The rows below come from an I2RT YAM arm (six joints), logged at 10 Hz.
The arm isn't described. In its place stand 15 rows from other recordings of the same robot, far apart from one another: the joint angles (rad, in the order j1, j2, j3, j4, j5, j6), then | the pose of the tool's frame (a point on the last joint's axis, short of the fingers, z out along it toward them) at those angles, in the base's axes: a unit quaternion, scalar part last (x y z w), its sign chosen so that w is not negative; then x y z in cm.
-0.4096, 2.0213, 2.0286, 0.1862, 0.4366, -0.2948 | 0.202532, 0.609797, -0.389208, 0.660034, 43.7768, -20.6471, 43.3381
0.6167, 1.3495, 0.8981, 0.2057, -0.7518, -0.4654 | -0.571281, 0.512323, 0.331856, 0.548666, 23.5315, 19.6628, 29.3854
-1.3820, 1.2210, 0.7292, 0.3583, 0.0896, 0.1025 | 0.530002, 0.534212, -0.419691, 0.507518, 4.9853, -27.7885, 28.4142
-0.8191, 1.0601, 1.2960, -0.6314, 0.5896, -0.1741 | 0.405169, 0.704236, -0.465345, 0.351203, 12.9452, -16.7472, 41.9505
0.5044, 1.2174, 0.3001, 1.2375, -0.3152, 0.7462 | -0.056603, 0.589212, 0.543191, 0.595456, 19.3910, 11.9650, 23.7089
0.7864, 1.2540, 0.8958, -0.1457, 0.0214, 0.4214 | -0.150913, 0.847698, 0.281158, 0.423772, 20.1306, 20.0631, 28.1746
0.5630, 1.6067, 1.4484, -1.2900, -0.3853, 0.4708 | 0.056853, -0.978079, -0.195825, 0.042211, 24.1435, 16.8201, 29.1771
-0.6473, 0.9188, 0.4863, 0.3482, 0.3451, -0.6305 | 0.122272, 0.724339, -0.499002, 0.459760, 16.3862, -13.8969, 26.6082
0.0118, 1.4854, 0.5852, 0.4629, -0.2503, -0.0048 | -0.073962, 0.836468, 0.107171, 0.532321, 29.4902, 1.2299, 17.5936
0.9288, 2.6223, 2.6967, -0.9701, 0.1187, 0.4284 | -0.214182, 0.917444, 0.163945, 0.292481, 33.7144, 44.3898, 23.7197
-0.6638, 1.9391, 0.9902, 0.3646, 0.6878, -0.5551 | 0.204453, 0.819329, -0.498669, 0.195519, 29.4217, -25.8833, 13.9630
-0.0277, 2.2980, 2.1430, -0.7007, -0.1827, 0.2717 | 0.107558, 0.927180, 0.127233, 0.335529, 51.8283, -0.7889, 24.9873
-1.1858, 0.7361, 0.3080, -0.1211, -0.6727, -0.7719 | 0.011297, 0.839055, -0.222312, 0.496424, 8.0278, -13.9046, 19.0465
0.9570, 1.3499, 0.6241, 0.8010, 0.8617, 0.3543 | 0.109020, 0.680922, 0.181035, 0.701204, 18.4591, 21.5076, 26.0651
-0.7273, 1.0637, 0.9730, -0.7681, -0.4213, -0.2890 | 0.128132, 0.910501, 0.005391, 0.393117, 16.7134, -12.9270, 30.1225
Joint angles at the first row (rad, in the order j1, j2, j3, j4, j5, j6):
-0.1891 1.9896 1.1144 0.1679 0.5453 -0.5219
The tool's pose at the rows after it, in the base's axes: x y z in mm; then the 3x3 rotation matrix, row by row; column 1 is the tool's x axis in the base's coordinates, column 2 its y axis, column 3 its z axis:
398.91 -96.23 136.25; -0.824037 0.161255 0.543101; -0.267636 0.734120 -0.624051; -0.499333 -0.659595 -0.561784
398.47 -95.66 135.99; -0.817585 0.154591 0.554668; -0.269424 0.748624 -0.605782; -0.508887 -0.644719 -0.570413
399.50 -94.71 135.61; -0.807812 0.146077 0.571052; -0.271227 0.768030 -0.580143; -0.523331 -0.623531 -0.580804
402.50 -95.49 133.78; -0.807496 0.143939 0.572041; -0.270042 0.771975 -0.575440; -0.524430 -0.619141 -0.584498
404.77 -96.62 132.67; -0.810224 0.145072 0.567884; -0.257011 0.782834 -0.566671; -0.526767 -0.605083 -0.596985
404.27 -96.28 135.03; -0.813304 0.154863 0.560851; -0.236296 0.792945 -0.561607; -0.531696 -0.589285 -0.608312
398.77 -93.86 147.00; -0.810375 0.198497 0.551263; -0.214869 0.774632 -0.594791; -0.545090 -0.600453 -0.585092
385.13 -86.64 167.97; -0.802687 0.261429 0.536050; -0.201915 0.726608 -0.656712; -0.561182 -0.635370 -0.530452
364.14 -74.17 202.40; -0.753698 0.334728 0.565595; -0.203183 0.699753 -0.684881; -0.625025 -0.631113 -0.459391
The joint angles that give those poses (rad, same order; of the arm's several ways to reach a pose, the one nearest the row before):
-0.1926 1.9915 1.1147 0.1660 0.5335 -0.5101
-0.1932 1.9889 1.1113 0.1653 0.5098 -0.5038
-0.1929 1.9902 1.1136 0.1637 0.4779 -0.4940
-0.1938 2.0038 1.1269 0.1612 0.4718 -0.4917
-0.1962 2.0140 1.1431 0.1411 0.4613 -0.4756
-0.1960 2.0074 1.1505 0.1118 0.4574 -0.4499
-0.1894 1.9642 1.1349 0.0989 0.5011 -0.4275
-0.1711 1.8752 1.0876 0.0956 0.5894 -0.4156
-0.1437 1.7285 1.0233 0.0956 0.6395 -0.3954

